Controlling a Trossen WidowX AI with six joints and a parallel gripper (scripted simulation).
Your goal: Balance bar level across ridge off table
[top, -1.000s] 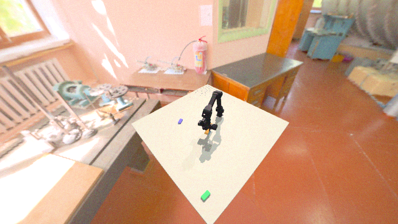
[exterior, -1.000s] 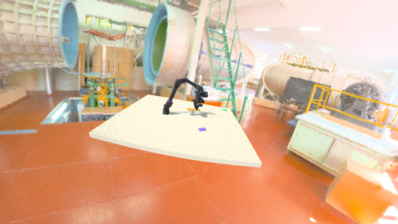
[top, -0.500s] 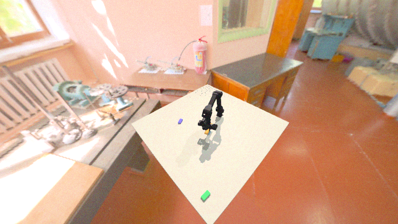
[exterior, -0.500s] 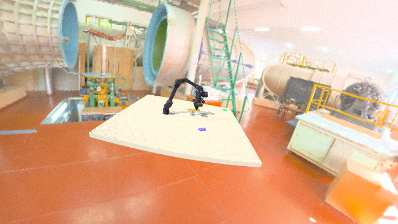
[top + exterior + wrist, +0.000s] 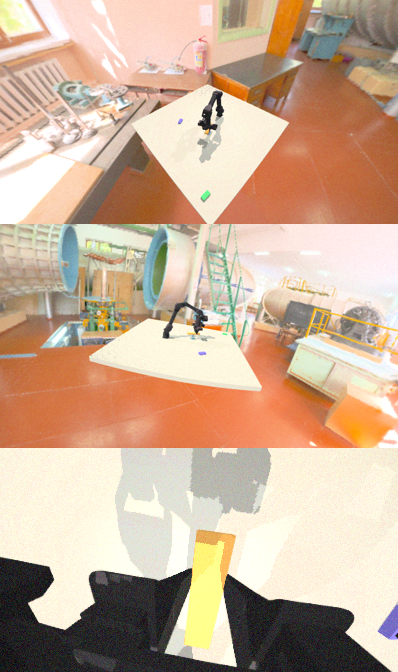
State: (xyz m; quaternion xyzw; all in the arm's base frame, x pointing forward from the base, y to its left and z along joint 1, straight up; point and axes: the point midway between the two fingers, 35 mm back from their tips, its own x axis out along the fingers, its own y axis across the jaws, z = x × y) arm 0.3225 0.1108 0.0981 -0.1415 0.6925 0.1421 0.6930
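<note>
Right now my gripper tip is 30 mm past the bar and 10 mm to the left of it. From my gripper tip the other things lie so: purple block 360 mm to the right, 80 mm ahead, 60 mm below; then green block 420 mm ahead, 390 mm to the left, 60 mm below.
</note>
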